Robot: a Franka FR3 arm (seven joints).
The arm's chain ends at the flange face. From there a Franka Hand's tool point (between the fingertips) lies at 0.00 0.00 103.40 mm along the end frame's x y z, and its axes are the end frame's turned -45 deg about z.
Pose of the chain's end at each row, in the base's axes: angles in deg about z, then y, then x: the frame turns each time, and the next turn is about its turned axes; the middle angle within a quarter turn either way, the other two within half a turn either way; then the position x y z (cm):
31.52, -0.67, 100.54, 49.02, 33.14, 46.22
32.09, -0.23, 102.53, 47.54, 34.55, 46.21
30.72, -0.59, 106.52, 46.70, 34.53, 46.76
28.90, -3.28, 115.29, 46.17, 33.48, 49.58
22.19, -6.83, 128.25, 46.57, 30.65, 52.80
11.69, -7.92, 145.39, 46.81, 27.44, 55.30
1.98, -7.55, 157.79, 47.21, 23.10, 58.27
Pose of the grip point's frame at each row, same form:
41.77, 43.38, 104.58, 54.35, 24.49, 44.33
44.28, 43.43, 107.38, 52.91, 26.00, 43.97
46.45, 42.11, 112.54, 51.79, 26.02, 43.82
51.04, 36.71, 122.14, 50.91, 25.42, 45.17
51.87, 27.86, 134.05, 50.34, 23.42, 46.44
49.29, 17.48, 148.72, 49.15, 21.93, 46.87
43.63, 9.91, 158.70, 48.60, 19.24, 48.78

